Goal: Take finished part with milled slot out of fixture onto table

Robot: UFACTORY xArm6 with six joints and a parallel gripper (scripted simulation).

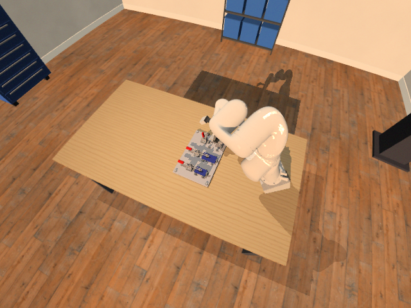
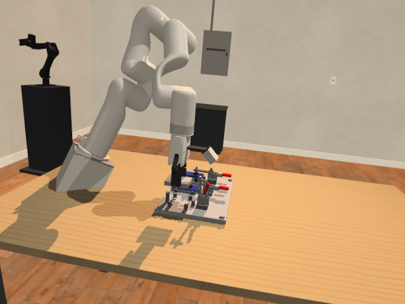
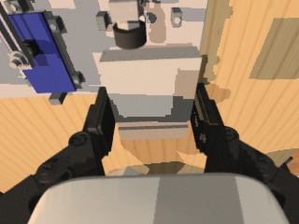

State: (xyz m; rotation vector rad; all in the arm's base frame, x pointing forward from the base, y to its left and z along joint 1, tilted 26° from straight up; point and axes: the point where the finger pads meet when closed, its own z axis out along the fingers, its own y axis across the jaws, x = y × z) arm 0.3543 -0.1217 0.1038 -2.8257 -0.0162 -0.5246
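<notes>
My gripper is now 12 cm to the right of the blue blank and 9 cm above it. The rest, counted from my hand: grey fixture plate: 5 cm ahead, 12 cm to the left, 10 cm below; grey finished part: 1 cm behind, 1 cm below.
</notes>
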